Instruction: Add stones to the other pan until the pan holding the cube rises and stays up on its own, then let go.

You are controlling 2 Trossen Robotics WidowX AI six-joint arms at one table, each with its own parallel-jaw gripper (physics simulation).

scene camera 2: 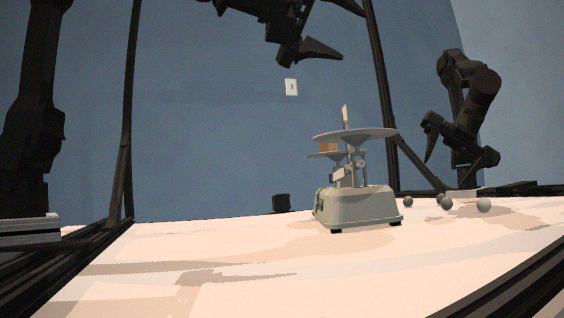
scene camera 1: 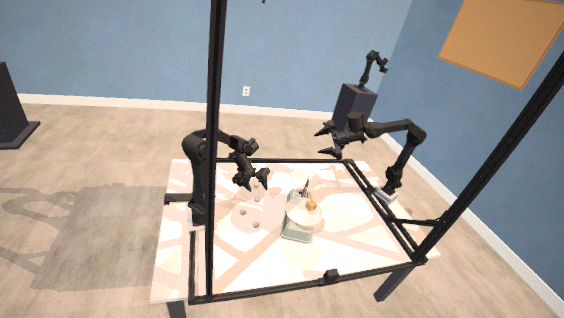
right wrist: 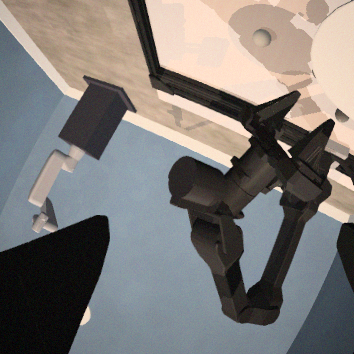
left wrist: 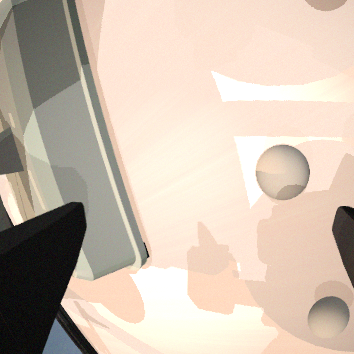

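Where they show: left gripper, fingertip midpoint: [scene camera 2: 442,174] [scene camera 1: 258,190] [right wrist: 314,104] [left wrist: 215,218]; right gripper, fingertip midpoint: [scene camera 2: 354,38] [scene camera 1: 315,143] [right wrist: 230,233]; left arm's base, link origin: [scene camera 2: 467,188] [scene camera 1: 200,219]; right arm's base, link origin: [scene camera 2: 22,216] [scene camera 1: 387,190].
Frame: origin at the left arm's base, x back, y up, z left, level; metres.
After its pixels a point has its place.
Observation:
The orange cube [scene camera 1: 311,205] {x -0.403, y 0.151, z -0.141 m} [scene camera 2: 328,147] {x -0.423, y 0.134, z -0.113 m} sits on the front pan [scene camera 1: 298,214] {x -0.349, y 0.122, z -0.151 m} of the scale in scene camera 1. In scene camera 2 the cube's pan [scene camera 2: 315,156] {x -0.416, y 0.121, z -0.175 m} appears lower than the other pan [scene camera 2: 355,134] {x -0.487, y 0.133, z 0.049 m}. The other pan [scene camera 1: 300,175] {x -0.452, y 0.135, z 0.059 m} looks pale and bare in scene camera 1. Grey stones [scene camera 1: 242,212] [scene camera 2: 483,204] {x -0.305, y -0.005, z 0.183 m} [left wrist: 283,172] [right wrist: 262,38] {x -0.302, y 0.001, z 0.174 m} lie on the table beside the scale. My left gripper [scene camera 1: 257,188] {x -0.266, y 0.053, z 0.075 m} [scene camera 2: 444,172] {x -0.266, y 0.053, z 0.075 m} [left wrist: 215,218] {x -0.266, y 0.053, z 0.075 m} is open and empty above the stones. My right gripper [scene camera 1: 318,143] {x -0.516, y 0.275, z 0.107 m} [scene camera 2: 353,36] {x -0.516, y 0.275, z 0.107 m} is open and empty, high behind the scale in scene camera 1.
The scale's green-grey base [scene camera 1: 297,233] {x -0.362, y 0.023, z -0.167 m} [scene camera 2: 357,207] {x -0.500, y 0.016, z 0.053 m} [left wrist: 100,170] {x -0.389, y -0.001, z 0.008 m} stands mid-table. Its pointer [scene camera 2: 344,115] {x -0.419, y 0.192, z -0.053 m} stands upright between the pans. A black frame [scene camera 1: 260,294] {x -0.157, y -0.035, z -0.341 m} borders the table, with posts [scene camera 1: 216,90] {x 0.008, y 0.665, z -0.322 m} rising from it. A small black block [scene camera 1: 331,275] {x -0.404, y 0.031, z -0.374 m} [scene camera 2: 281,203] {x -0.423, y 0.007, z -0.351 m} sits on the frame.

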